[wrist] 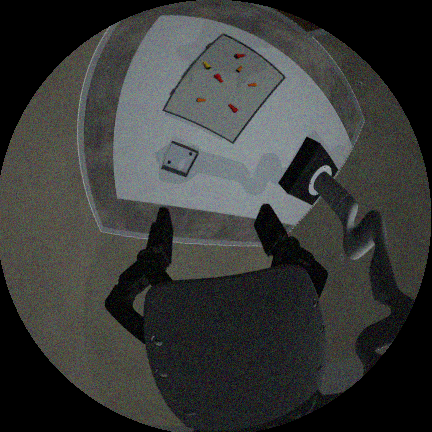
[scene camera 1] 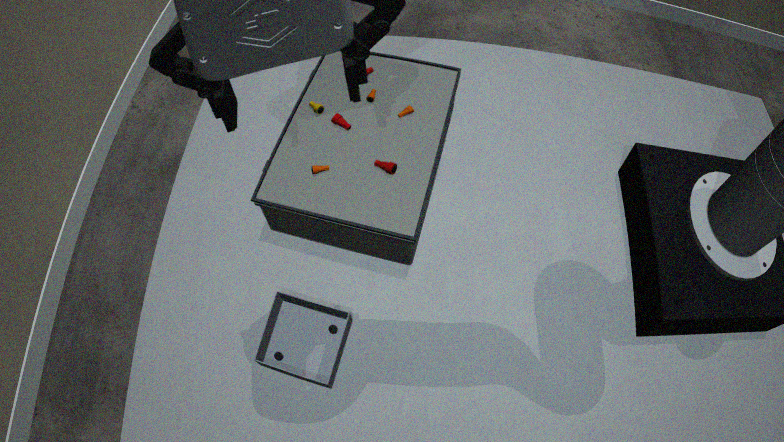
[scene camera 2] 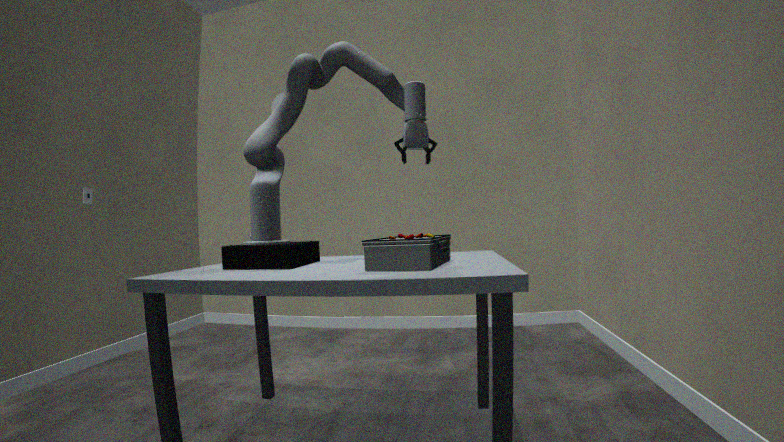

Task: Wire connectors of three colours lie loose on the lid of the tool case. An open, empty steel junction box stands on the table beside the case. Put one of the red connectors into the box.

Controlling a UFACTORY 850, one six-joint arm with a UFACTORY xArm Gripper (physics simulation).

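My gripper (scene camera 1: 293, 116) (scene camera 2: 416, 162) (wrist: 215, 215) is open and empty, high above the table. Three red connectors lie on the lid of the tool case (scene camera 1: 362, 203) (scene camera 2: 398, 256) (wrist: 220, 125): one red connector (scene camera 1: 386, 166) (wrist: 233, 108) near the front right, another red connector (scene camera 1: 340, 121) (wrist: 218, 78) near the middle, and a third red connector (scene camera 1: 369, 70) (wrist: 239, 56) at the back, partly hidden by a finger in scene camera 1. The open steel junction box (scene camera 1: 304, 340) (wrist: 180, 159) stands empty beside the case. It does not show in scene camera 2.
Orange connectors (scene camera 1: 320, 169) (scene camera 1: 406, 111) (scene camera 1: 371, 95) (wrist: 201, 100) and a yellow connector (scene camera 1: 316, 107) (wrist: 207, 65) lie among the red ones on the lid. The arm's black base block (scene camera 1: 686, 296) (scene camera 2: 258, 256) (wrist: 300, 170) stands on the same table (scene camera 1: 510, 219) (scene camera 2: 329, 285).
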